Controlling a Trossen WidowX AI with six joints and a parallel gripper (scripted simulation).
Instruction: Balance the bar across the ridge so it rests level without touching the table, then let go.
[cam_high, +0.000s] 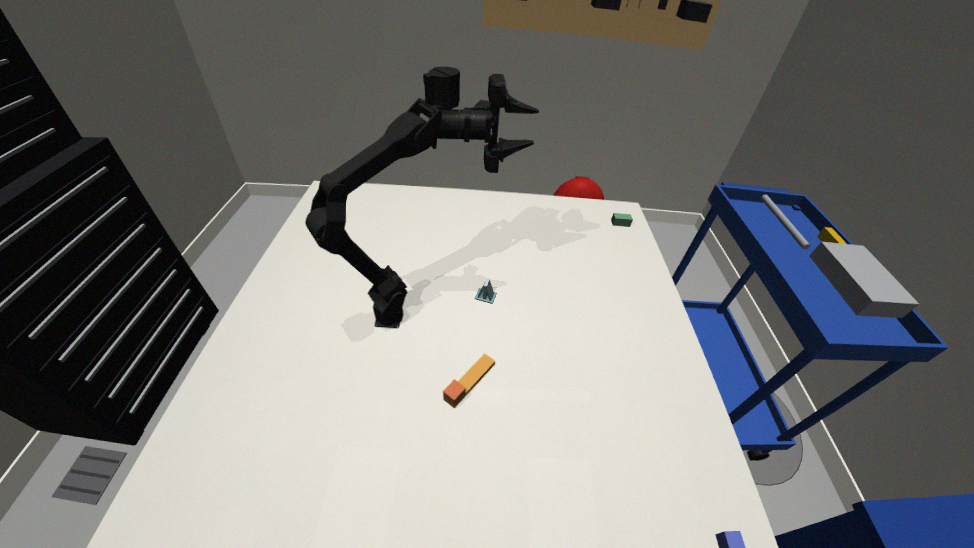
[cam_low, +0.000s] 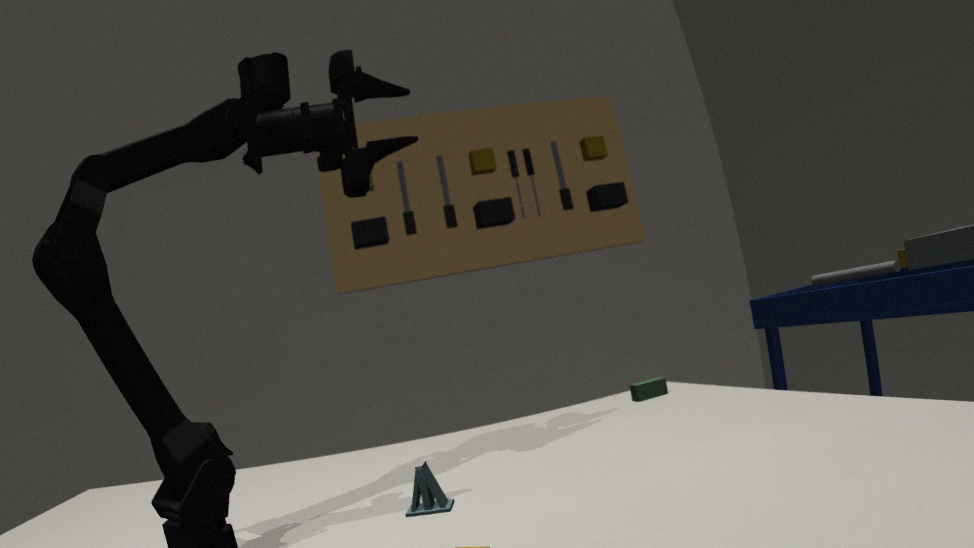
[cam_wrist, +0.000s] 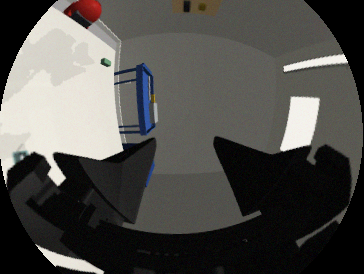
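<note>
My gripper tip is 470 mm above the orange bar, 330 mm to the left of it and 120 mm past it. From my gripper tip the other things lie so: green block 470 mm below, 410 mm ahead, 360 mm to the left; blue block 640 mm to the right, 470 mm below, 410 mm ahead.
</note>
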